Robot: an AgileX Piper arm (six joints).
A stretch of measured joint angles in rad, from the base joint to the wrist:
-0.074 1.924 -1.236 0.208 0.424 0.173
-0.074 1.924 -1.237 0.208 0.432 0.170
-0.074 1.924 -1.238 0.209 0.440 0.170
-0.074 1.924 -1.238 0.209 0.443 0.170
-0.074 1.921 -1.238 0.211 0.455 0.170
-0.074 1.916 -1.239 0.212 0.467 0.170
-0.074 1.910 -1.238 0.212 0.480 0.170
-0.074 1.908 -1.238 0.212 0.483 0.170
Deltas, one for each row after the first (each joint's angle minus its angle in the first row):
0.000 0.000 -0.001 0.000 0.008 -0.003
0.000 0.000 -0.002 0.001 0.016 -0.003
0.000 0.000 -0.002 0.001 0.019 -0.003
0.000 -0.003 -0.002 0.003 0.031 -0.003
0.000 -0.008 -0.003 0.004 0.043 -0.003
0.000 -0.014 -0.002 0.004 0.056 -0.003
0.000 -0.016 -0.002 0.004 0.059 -0.003

